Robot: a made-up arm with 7 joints.
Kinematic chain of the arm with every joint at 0, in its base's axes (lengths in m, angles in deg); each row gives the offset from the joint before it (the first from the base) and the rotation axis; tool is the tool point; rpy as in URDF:
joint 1: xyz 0 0 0 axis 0.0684 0.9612 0.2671
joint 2: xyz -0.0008 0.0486 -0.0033 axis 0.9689 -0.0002 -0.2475
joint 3: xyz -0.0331 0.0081 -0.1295 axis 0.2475 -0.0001 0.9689
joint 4: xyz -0.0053 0 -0.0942 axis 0.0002 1 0
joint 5: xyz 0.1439 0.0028 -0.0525 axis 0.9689 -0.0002 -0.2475
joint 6: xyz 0.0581 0 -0.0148 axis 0.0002 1 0
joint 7: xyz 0.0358 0 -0.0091 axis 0.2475 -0.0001 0.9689
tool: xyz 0 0 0 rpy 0 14.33 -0.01
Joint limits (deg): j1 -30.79..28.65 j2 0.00..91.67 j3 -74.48..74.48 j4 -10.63..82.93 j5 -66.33..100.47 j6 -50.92..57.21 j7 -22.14..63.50
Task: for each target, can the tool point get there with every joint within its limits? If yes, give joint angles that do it. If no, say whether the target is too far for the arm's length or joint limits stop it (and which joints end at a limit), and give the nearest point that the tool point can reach.
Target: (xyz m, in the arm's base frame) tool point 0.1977 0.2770 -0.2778
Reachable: yes | joints -21.70 71.55 -57.23 22.59 -3.58 -12.62 21.55
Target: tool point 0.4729 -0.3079 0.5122
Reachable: no: too far | nearest point 0.2084 0.1924 0.1917 | short by 0.650 m
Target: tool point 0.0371 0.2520 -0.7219
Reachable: no: too far | nearest point 0.0251 0.1786 -0.4629 | short by 0.270 m
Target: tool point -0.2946 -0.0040 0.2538
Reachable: no: joint limits stop it (at a limit: joint 1, joint 2, joint 3, joint 4, joint 6) | nearest point 0.0071 0.2202 0.2587 | short by 0.376 m
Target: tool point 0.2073 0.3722 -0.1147
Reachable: yes | joints -7.67 47.91 36.03 15.19 19.89 -5.82 6.84
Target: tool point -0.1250 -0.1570 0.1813
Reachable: no: joint limits stop it (at a limit: joint 1, joint 2, joint 3, joint 4, joint 6) | nearest point -0.0620 -0.1855 -0.1801 | short by 0.368 m
